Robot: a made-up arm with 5 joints. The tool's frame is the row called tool.
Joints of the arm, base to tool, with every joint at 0 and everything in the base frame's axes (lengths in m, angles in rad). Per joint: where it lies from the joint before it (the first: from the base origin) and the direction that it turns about. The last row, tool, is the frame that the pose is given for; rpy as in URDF.
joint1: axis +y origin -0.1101 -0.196 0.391
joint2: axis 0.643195 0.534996 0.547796 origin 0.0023 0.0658 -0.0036
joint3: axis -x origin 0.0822 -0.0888 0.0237
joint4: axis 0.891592 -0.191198 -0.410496 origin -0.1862 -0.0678 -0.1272
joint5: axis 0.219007 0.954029 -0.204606 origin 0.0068 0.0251 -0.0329
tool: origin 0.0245 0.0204 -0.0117 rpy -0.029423 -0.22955 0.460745
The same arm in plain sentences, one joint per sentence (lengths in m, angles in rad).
The arm has five revolute joints in a row. What follows holds with every joint at zero, and every direction is one of the base frame's.
The first joint lies 0.1101 m along -x and 0.196 m along -y and 0.391 m along +z from the base frame's origin and rotates about +y.
The second joint lies 0.0023 m along +x and 0.0658 m along +y and 0.0036 m along -z from the first joint and rotates about the direction (0.643195, 0.534996, 0.547796).
The third joint lies 0.0822 m along +x and 0.0888 m along -y and 0.0237 m along +z from the second joint and rotates about -x.
The fourth joint lies 0.1862 m along -x and 0.0678 m along -y and 0.1272 m along -z from the third joint and rotates about the direction (0.891592, -0.191198, -0.410496).
The fifth joint lies 0.0068 m along +x and 0.0251 m along +y and 0.0329 m along -z from the fourth joint and rotates about the direction (0.219007, 0.954029, -0.204606).
The tool frame, which is the frame that the pose is given for, lies 0.0245 m along +x and 0.0204 m along +y and 0.0117 m along -z from the fifth joint; its axes are the base frame's turned by roll -0.0294, pitch -0.2296 and yaw 0.4607 rad (as in URDF: about the fixed x, then y, then z).

